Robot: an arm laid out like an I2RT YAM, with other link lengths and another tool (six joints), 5 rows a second.
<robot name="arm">
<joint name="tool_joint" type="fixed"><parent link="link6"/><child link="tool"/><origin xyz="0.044 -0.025 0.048" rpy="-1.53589 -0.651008 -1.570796"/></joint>
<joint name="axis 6" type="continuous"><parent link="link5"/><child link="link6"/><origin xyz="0.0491 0 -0.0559" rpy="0 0 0"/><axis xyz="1 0 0"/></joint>
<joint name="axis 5" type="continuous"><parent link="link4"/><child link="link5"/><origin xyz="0.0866 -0.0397 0.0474" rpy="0 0 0"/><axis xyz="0 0 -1"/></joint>
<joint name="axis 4" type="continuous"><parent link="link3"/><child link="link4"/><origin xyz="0.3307 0.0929 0.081" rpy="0 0 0"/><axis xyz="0 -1 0"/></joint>
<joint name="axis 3" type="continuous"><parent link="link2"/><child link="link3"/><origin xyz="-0.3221 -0.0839 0" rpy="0 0 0"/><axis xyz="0 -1 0"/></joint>
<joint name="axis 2" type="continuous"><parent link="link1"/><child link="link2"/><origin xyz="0.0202 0.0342 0.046" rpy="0 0 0"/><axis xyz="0 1 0"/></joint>
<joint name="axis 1" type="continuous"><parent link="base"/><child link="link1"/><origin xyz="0 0 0.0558" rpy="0 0 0"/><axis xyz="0 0 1"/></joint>
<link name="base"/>
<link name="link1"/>
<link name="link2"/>
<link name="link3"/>
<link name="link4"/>
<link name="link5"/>
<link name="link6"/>
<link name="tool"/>
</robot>
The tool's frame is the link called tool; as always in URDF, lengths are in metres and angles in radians. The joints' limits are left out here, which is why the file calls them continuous.
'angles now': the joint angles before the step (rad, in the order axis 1, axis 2, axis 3, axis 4, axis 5, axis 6). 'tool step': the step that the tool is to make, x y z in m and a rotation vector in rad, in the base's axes. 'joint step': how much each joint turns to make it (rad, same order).
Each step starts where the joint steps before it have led.
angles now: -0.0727, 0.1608, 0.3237, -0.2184, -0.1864, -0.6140
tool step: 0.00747, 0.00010, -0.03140, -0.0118, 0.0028, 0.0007
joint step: 0.0000, -0.0256, -0.0961, 0.0664, 0.0000, -0.0122
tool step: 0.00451, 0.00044, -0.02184, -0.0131, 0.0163, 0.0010
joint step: 0.0000, -0.0133, -0.0573, 0.0260, 0.0000, -0.0145
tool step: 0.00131, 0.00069, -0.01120, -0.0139, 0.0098, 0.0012
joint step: 0.0000, -0.0118, -0.0278, 0.0045, 0.0001, -0.0149
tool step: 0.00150, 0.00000, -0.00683, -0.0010, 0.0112, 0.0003
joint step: 0.0000, -0.0008, -0.0145, 0.0023, -0.0001, -0.0019
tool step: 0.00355, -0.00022, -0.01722, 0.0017, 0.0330, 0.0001
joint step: 0.0000, 0.0000, -0.0340, 0.0008, 0.0000, -0.0007
